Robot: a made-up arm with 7 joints.
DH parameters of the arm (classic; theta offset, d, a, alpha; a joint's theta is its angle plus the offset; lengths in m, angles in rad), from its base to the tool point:
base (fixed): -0.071 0 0 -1.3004
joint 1: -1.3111 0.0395 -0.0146 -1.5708
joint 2: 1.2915 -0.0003 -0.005 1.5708
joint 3: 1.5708 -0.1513 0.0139 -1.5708
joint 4: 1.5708 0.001 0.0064 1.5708
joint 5: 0 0.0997 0.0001 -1.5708
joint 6: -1.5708 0 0.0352 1.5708
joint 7: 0 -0.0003 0 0
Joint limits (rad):
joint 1: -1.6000..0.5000
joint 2: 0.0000..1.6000
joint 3: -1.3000..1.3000
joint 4: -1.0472..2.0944
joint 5: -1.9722..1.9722
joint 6: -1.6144..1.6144
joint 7: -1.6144..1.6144
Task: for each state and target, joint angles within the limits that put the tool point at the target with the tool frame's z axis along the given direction. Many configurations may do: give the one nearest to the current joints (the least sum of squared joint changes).
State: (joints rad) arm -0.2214 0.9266 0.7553 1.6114 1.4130 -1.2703 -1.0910
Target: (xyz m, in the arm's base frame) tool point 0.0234 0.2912 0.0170 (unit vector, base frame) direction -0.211 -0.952 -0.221
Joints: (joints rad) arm 0.4978 1.5808 1.2989 1.2145 1.5170 -1.6128 -1.0910
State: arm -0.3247 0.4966 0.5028 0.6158 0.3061 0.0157 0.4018
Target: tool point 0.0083 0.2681 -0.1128 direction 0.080 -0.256 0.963
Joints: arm -0.0110 0.5612 1.2972 0.4393 -0.2289 -0.1861 0.4018
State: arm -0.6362 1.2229 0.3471 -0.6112 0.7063 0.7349 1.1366
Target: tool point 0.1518 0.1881 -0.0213 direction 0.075 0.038 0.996
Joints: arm -0.8437 0.4864 0.8900 -0.3096 0.3768 1.1015 1.1366
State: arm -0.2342 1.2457 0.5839 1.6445 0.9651 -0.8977 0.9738
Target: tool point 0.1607 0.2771 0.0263 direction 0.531 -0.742 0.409
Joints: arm -1.0208 1.2010 0.6577 1.0185 0.8821 -0.1592 0.9738
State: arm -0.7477 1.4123 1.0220 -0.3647 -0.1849 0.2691 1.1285
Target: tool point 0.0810 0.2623 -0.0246 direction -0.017 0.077 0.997
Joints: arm -0.4070 0.8436 1.2453 0.0320 -0.2202 0.8661 1.1285
